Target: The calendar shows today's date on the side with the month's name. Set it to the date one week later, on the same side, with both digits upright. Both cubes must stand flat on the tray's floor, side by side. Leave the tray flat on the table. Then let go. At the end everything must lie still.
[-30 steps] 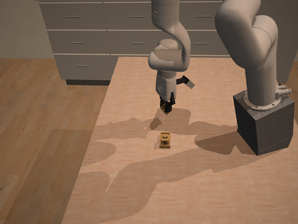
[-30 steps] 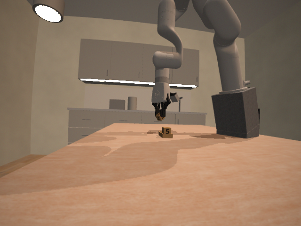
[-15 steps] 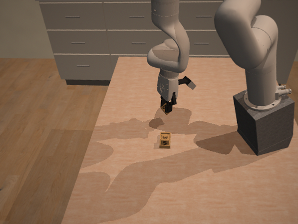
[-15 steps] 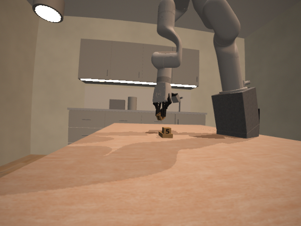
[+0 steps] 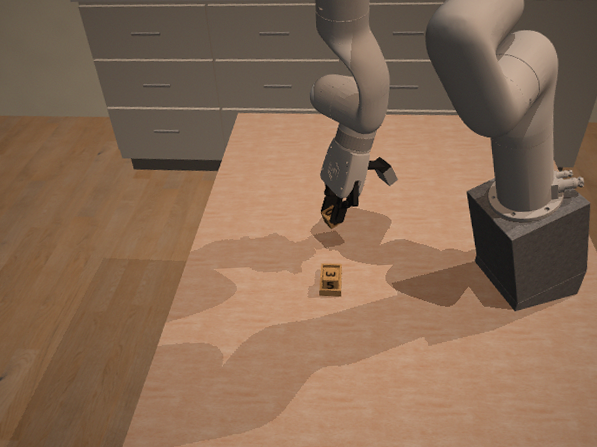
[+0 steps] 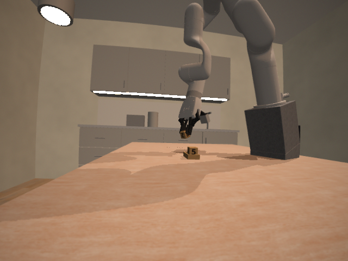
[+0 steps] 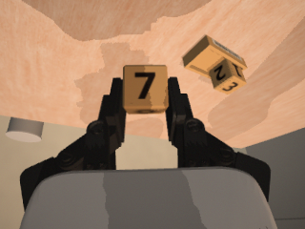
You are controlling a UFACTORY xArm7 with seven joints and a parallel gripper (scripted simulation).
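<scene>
The wooden cube is 20 mm below my hand.
</scene>
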